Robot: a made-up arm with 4 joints.
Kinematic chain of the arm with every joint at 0, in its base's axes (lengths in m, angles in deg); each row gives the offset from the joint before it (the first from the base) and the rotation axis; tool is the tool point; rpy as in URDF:
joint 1: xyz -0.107 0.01 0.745 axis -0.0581 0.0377 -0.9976
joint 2: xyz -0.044 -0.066 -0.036 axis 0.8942 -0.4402 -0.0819
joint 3: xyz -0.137 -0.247 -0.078 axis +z
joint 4: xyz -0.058 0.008 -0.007 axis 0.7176 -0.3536 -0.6
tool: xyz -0.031 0.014 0.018 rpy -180 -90 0
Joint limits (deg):
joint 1: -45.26..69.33
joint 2: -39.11..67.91
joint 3: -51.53..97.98
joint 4: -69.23..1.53
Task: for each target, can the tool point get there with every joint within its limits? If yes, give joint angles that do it. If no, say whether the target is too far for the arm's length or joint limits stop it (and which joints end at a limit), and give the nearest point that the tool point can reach.
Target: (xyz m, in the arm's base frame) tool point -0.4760 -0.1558 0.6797
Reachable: yes | joints 23.71 -5.04 0.16 -9.39
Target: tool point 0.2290 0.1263 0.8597
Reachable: no: joint limits stop it (at a limit: joint 1, joint 2, joint 3, joint 4) | nearest point 0.0519 -0.3649 0.8708 | short by 0.522 m
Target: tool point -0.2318 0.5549 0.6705
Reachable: no: too far | nearest point -0.3926 0.1493 0.5685 | short by 0.448 m
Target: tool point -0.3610 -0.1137 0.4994
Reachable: yes | joints 11.25 37.36 -22.72 -51.61
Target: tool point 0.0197 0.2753 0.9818
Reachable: no: joint limits stop it (at a limit: joint 1, joint 2, joint 3, joint 4) | nearest point -0.3935 0.1241 0.8235 | short by 0.468 m
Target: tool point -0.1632 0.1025 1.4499
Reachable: no: too far | nearest point -0.4977 0.0790 0.9198 | short by 0.627 m
